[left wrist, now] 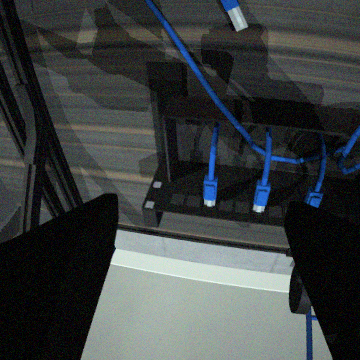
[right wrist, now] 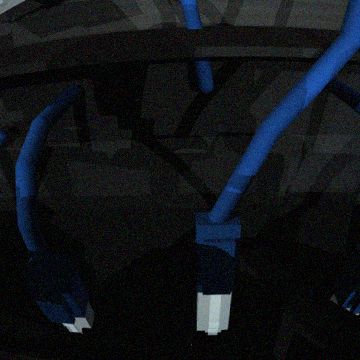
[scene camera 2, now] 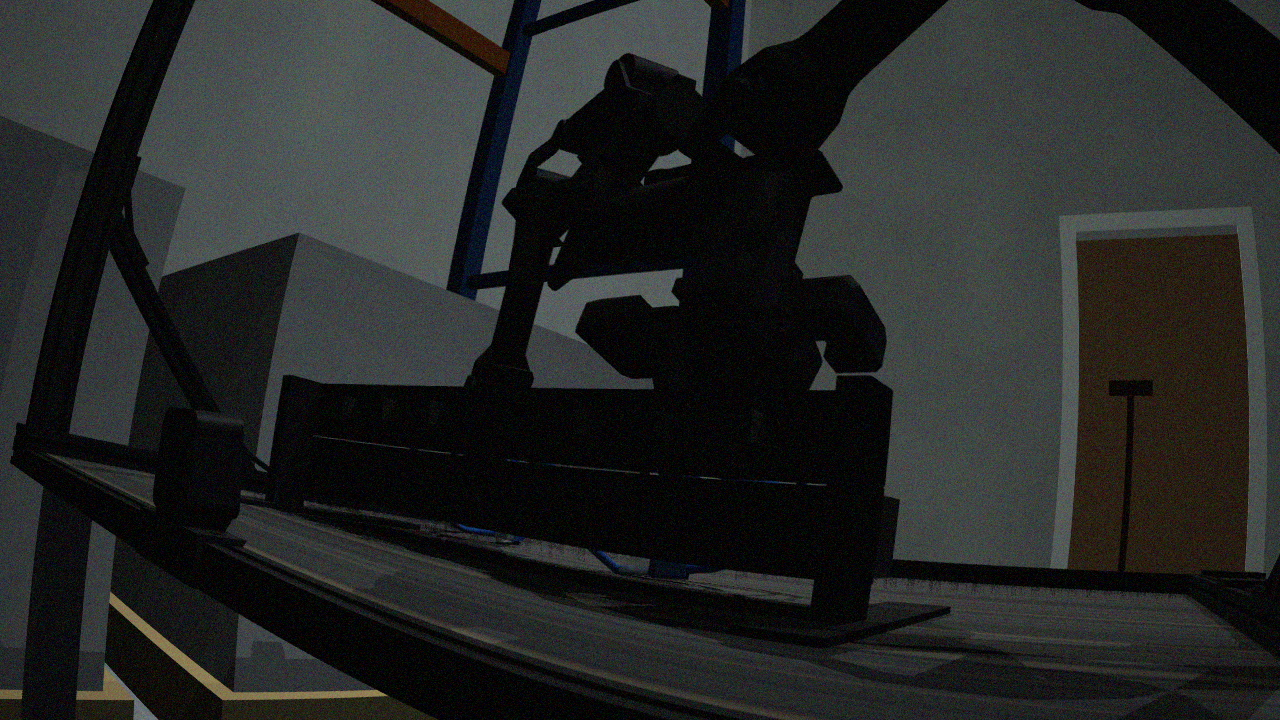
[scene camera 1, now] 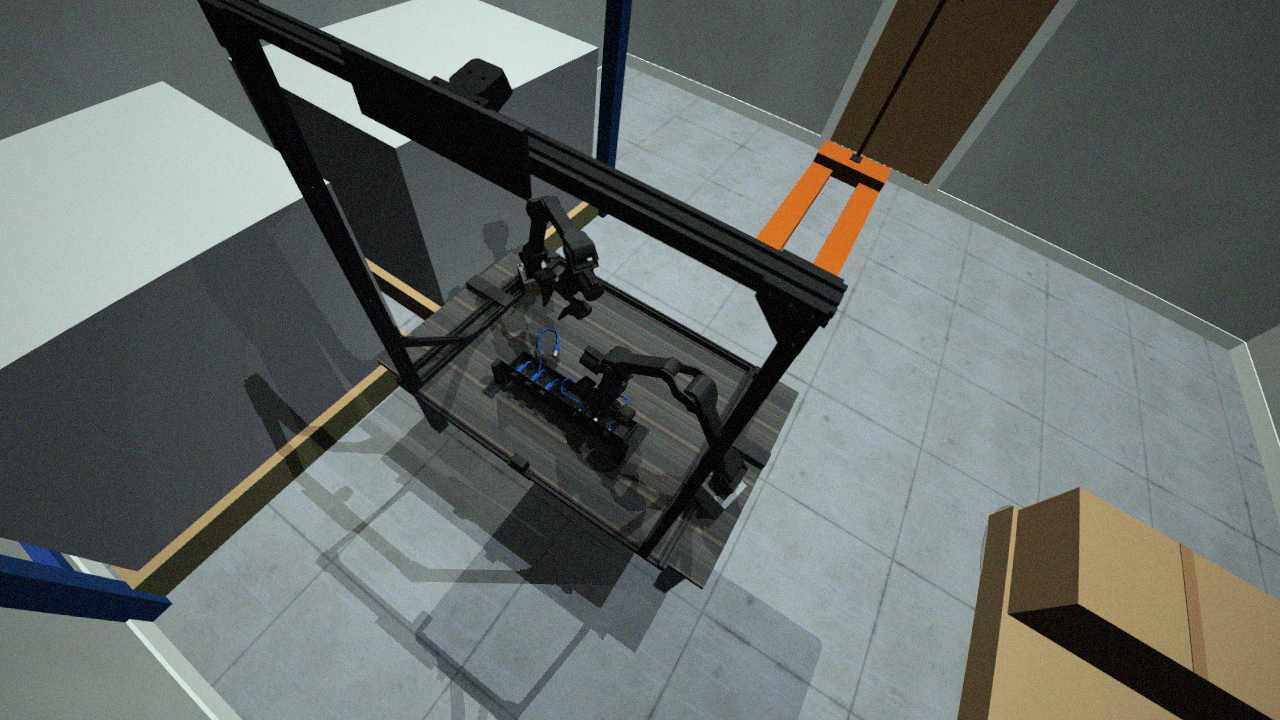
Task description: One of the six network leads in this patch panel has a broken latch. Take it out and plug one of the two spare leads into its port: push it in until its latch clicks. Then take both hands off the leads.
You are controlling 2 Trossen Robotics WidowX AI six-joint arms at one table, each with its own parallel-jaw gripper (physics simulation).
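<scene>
The black patch panel stands on the dark wooden table, with several blue leads plugged in. Three plugged leads show in the left wrist view; the nearest is the lead. My right gripper is down at the panel's right part and shut on a blue lead's plug, whose grey tip points down; the fingers are lost in the dark. Another plug is to its left. My left gripper is open and empty, held high behind the panel. A spare lead's plug lies on the table.
A black gantry frame spans the table, with posts at its corners. A blue loop of cable rises behind the panel. A pale block lies under the left wrist view.
</scene>
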